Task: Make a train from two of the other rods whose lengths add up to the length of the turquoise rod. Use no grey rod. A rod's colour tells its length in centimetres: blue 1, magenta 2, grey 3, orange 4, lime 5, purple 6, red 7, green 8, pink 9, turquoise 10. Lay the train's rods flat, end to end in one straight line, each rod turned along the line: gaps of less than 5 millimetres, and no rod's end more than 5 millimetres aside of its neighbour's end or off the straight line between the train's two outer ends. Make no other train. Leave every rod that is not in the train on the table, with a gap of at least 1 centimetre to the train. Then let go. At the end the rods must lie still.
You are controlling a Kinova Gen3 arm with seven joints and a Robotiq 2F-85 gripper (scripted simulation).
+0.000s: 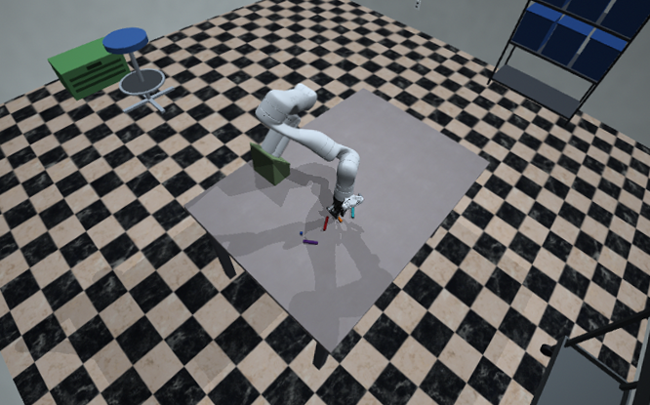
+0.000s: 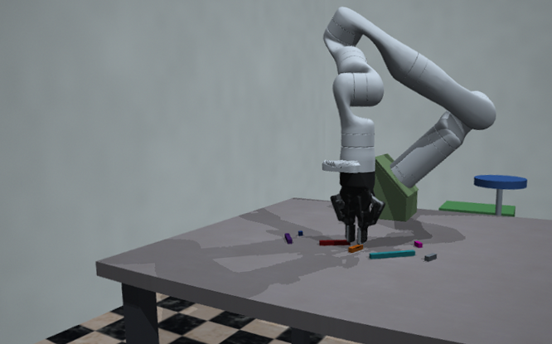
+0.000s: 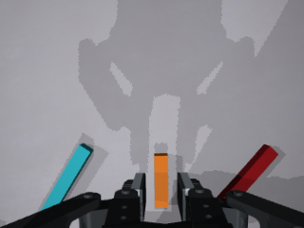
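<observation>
Now: the orange rod 3 cm below my hand. From my hand the other things lie so: magenta rod (11 cm behind, 10 cm to the left, 3 cm below); red rod (6 cm to the right, 3 cm below, 1 cm behind); turquoise rod (9 cm to the left, 3 cm below).
</observation>
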